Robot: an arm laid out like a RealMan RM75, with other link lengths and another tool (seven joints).
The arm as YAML. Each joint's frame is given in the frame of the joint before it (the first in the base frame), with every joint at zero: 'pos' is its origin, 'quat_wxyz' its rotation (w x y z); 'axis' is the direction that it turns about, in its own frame. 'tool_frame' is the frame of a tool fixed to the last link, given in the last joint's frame.
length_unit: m
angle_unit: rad
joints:
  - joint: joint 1
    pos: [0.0, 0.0, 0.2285]
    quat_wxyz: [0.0, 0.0, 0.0, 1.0]
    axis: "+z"
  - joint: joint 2
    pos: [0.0, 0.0, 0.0]
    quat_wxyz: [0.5, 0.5, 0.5, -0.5]
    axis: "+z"
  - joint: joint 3
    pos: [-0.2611, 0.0, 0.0]
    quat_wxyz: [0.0, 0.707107, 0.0, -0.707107]
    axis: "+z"
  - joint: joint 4
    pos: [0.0, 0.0, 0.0]
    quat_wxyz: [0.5, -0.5, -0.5, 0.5]
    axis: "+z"
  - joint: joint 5
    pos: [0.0, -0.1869, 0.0]
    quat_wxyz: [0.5, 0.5, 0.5, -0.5]
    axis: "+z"
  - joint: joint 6
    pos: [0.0, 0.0, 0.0]
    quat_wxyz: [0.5, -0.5, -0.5, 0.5]
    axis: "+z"
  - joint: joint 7
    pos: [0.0, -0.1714, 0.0]
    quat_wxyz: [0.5, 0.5, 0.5, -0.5]
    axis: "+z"
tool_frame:
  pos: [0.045, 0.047, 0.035]
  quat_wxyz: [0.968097, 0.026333, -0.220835, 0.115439]
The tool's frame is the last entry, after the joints.
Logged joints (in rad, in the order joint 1, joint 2, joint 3, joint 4, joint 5, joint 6, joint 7), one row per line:
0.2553, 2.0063, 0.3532, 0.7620, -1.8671, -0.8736, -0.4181
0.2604, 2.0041, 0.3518, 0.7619, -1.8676, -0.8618, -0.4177
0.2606, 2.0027, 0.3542, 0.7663, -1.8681, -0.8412, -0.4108
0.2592, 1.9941, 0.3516, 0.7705, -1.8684, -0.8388, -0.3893
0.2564, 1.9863, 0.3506, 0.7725, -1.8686, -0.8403, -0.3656
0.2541, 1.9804, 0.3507, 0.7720, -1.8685, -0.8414, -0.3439
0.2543, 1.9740, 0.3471, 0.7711, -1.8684, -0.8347, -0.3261
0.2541, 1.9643, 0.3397, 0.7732, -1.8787, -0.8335, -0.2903
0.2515, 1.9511, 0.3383, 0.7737, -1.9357, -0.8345, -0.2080
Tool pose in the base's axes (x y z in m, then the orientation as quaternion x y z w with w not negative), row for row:
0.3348, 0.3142, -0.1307, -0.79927, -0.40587, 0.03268, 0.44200
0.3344, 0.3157, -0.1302, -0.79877, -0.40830, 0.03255, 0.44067
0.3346, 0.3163, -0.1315, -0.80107, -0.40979, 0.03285, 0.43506
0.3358, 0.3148, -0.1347, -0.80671, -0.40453, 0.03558, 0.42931
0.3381, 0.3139, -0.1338, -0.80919, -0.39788, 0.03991, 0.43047
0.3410, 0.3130, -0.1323, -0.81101, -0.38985, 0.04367, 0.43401
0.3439, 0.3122, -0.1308, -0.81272, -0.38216, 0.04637, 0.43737
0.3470, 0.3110, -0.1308, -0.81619, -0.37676, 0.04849, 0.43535
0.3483, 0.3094, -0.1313, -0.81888, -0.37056, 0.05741, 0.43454
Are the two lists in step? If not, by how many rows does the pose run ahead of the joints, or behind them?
The pose runs 1 row behind the joints: the pose in row i belongs to the joints in row i - 1.
